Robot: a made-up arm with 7 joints.
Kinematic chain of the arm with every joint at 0, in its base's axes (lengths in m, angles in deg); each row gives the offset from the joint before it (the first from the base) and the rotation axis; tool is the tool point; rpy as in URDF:
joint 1: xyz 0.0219 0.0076 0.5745 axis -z
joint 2: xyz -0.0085 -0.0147 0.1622 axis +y
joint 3: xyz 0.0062 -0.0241 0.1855 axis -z
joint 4: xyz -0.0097 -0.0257 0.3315 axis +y
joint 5: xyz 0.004 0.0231 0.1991 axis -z
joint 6: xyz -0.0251 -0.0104 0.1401 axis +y
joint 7: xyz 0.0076 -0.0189 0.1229 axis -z
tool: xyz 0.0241 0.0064 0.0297 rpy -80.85 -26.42 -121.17
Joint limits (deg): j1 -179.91..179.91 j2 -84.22..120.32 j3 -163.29..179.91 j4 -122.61..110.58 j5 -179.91..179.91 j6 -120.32..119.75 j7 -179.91..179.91
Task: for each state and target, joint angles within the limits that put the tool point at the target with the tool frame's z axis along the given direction. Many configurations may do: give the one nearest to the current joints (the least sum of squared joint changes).
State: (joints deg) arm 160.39 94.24 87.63 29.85 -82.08 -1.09 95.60
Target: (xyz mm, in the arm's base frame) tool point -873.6 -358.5 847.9 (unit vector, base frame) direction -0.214 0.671 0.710
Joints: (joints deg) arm 140.44 85.61 92.48 25.61 -79.93 -3.41 97.18
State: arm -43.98 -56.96 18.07 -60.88 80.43 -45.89 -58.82
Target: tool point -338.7 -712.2 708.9 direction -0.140 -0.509 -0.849
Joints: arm -83.27 -68.00 26.83 -70.65 102.66 -58.45 -23.56
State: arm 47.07 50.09 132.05 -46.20 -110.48 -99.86 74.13
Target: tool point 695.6 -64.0 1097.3 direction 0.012 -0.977 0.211
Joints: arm 23.60 61.58 119.96 -63.66 -113.94 -119.01 91.84
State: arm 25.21 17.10 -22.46 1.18 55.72 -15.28 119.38
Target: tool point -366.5 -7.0 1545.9 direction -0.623 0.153 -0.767
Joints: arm 24.00 3.91 -20.55 -46.95 47.95 -20.90 110.44
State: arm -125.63 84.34 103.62 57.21 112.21 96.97 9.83
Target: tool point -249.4 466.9 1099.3 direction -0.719 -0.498 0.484
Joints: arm -158.04 62.58 89.67 85.25 81.43 93.92 20.51
